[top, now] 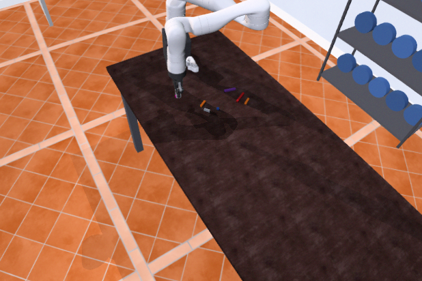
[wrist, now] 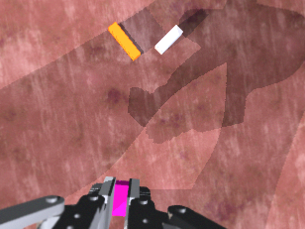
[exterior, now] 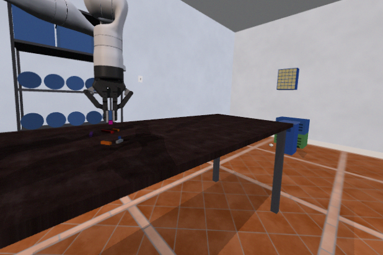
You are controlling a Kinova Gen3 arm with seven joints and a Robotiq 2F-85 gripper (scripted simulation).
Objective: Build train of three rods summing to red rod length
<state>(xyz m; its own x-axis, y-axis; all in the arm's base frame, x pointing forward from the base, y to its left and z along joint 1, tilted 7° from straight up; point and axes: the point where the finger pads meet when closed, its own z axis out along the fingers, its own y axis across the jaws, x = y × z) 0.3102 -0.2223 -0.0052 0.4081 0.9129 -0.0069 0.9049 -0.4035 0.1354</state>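
Now: hand 150 mm to the right of the blue rod, 110 mm short of it and 110 mm above it. From my hand the other things lie so: purple rod: 290 mm to the left, 110 mm below, 50 mm ahead; then grey rod: 110 mm below, 100 mm to the left, 80 mm ahead; then magenta rod: 20 mm below.
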